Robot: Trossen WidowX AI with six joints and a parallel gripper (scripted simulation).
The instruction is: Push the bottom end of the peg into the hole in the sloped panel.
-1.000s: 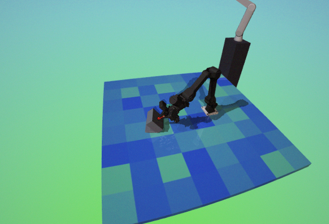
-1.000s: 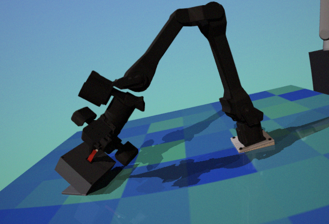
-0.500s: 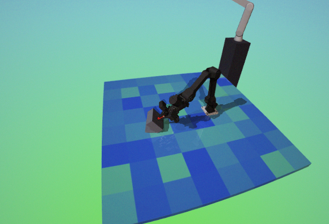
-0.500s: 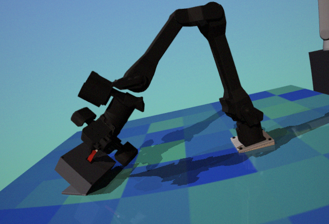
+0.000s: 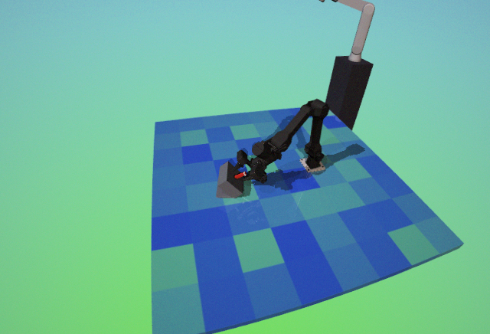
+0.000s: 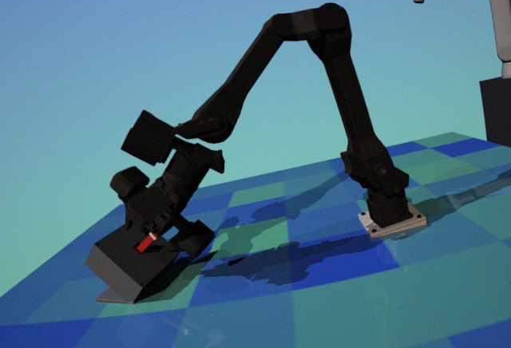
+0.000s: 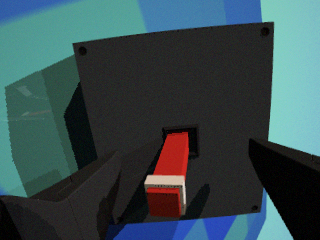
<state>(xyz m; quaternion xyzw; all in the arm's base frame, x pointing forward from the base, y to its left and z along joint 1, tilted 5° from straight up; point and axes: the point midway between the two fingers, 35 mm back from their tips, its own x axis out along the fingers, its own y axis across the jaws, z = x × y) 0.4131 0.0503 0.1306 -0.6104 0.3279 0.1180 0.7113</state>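
The square-sided peg is 2 cm behind my gripper tip. Also, from my gripper tip: dark sloped panel (3 cm ahead, 1 cm to the right, 3 cm below).
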